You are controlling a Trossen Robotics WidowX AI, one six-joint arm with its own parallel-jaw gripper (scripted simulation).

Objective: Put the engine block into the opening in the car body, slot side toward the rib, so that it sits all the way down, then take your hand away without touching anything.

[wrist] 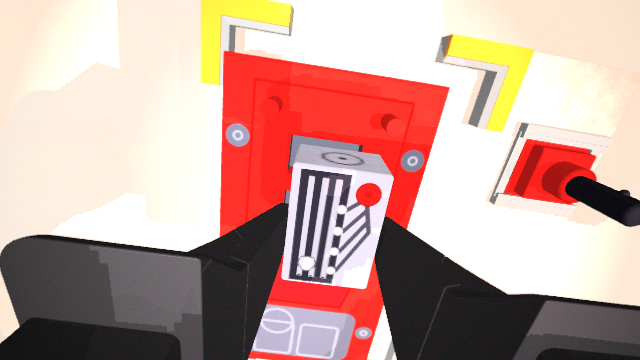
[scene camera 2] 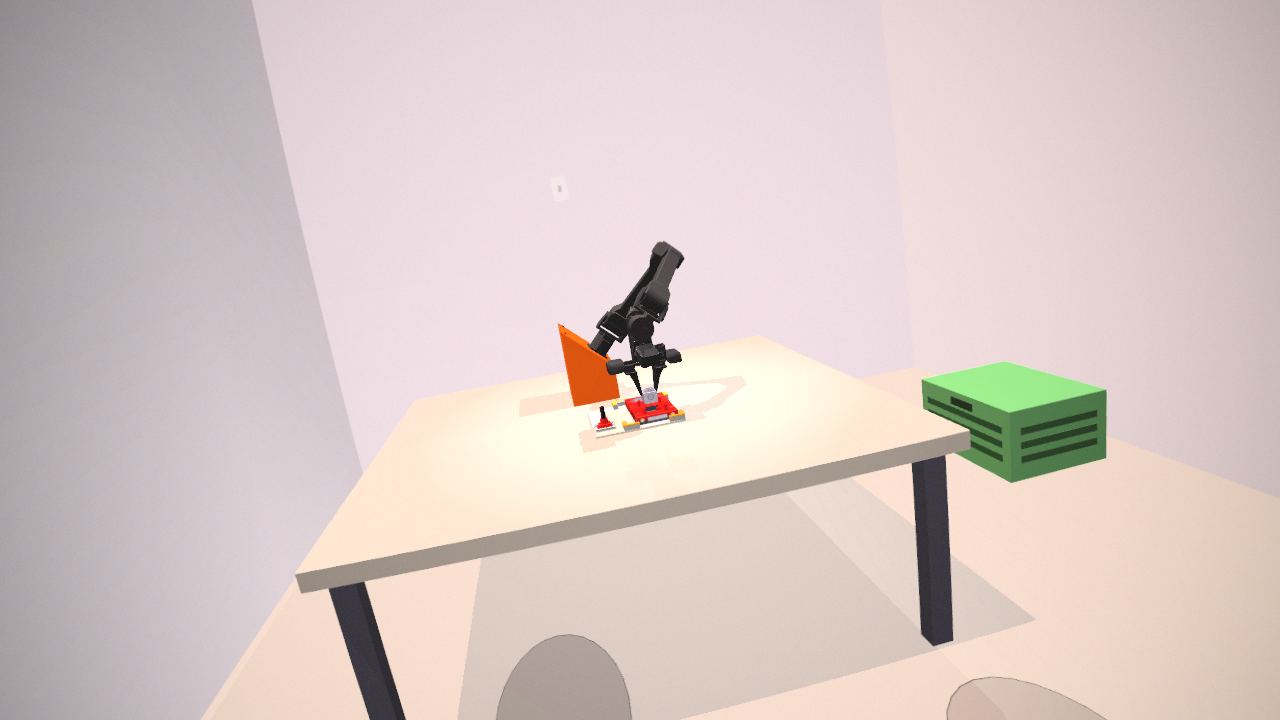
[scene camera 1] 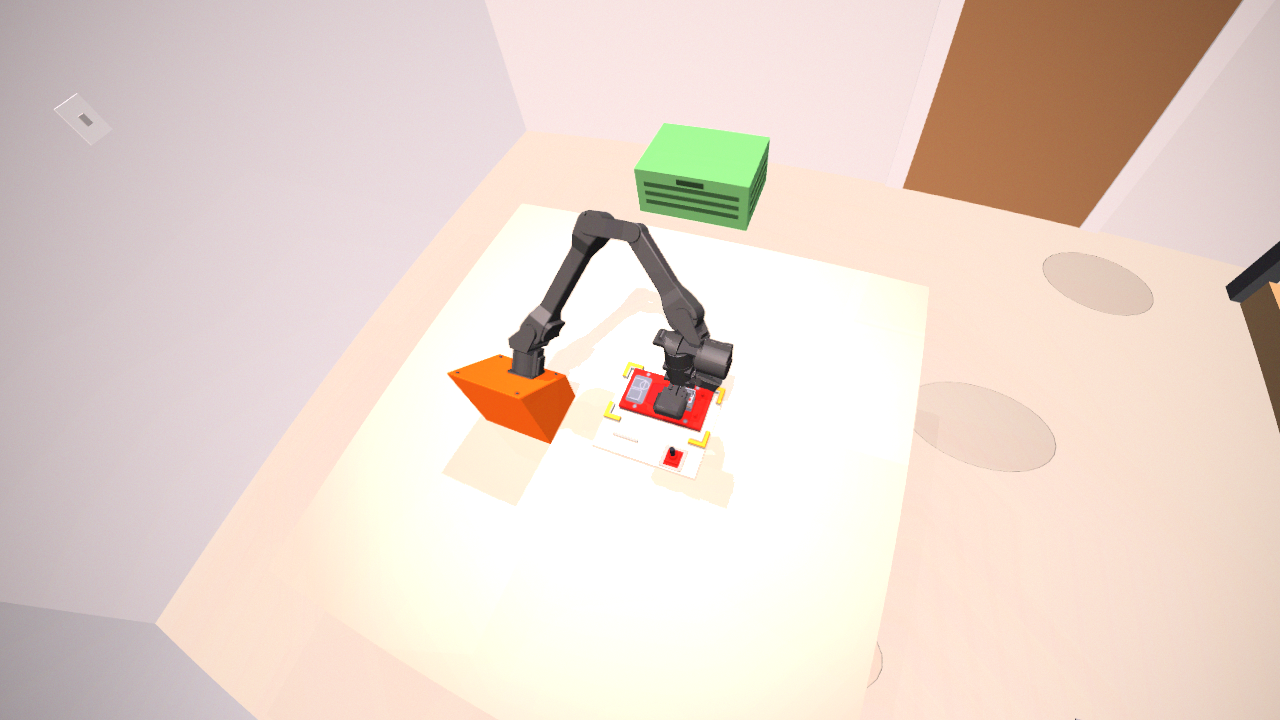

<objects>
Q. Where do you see a red car body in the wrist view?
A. At 270, 106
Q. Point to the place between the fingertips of my gripper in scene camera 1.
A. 682, 395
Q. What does my gripper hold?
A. An engine block.
</objects>
